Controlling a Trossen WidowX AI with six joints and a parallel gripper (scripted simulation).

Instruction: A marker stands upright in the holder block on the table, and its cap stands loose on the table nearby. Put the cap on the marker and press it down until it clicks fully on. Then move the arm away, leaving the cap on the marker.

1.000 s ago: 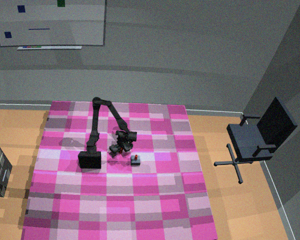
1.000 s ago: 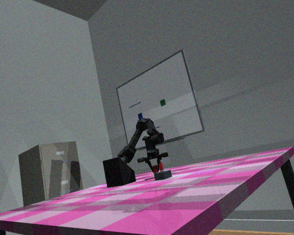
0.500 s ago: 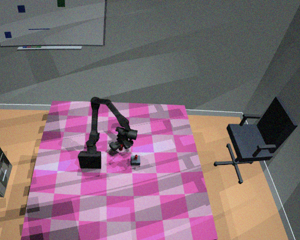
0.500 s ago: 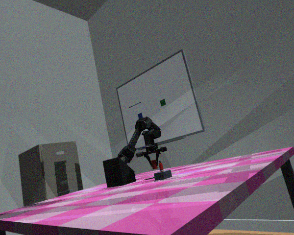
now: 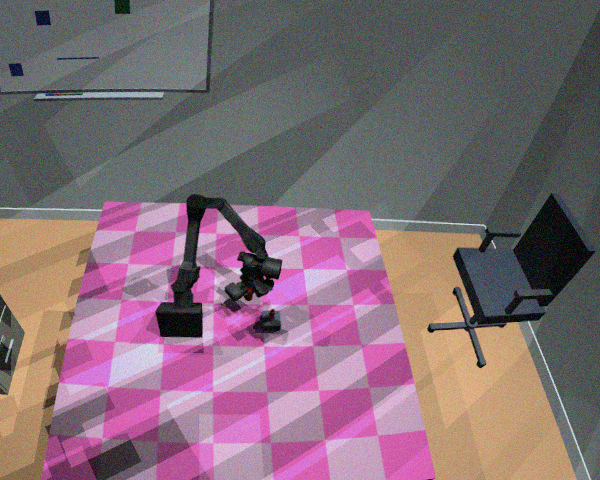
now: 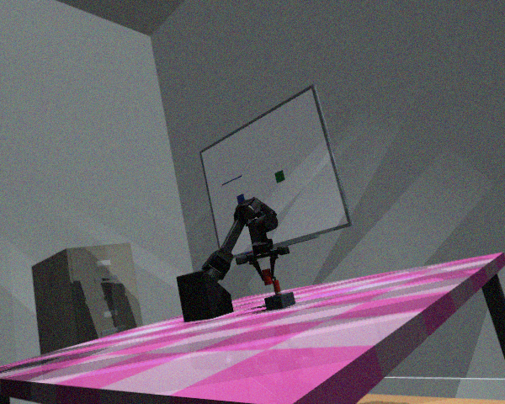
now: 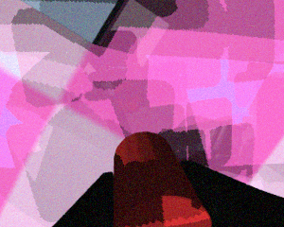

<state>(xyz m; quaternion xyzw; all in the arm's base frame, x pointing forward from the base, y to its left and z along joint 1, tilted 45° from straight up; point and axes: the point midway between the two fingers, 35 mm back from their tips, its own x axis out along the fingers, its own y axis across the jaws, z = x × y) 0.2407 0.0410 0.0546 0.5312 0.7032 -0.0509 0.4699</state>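
Right now the grey holder block is 8 cm ahead of my gripper tip, 7 cm to the right of it and 7 cm below it. The rest, counted from my gripper tip: red cap: 1 cm above.
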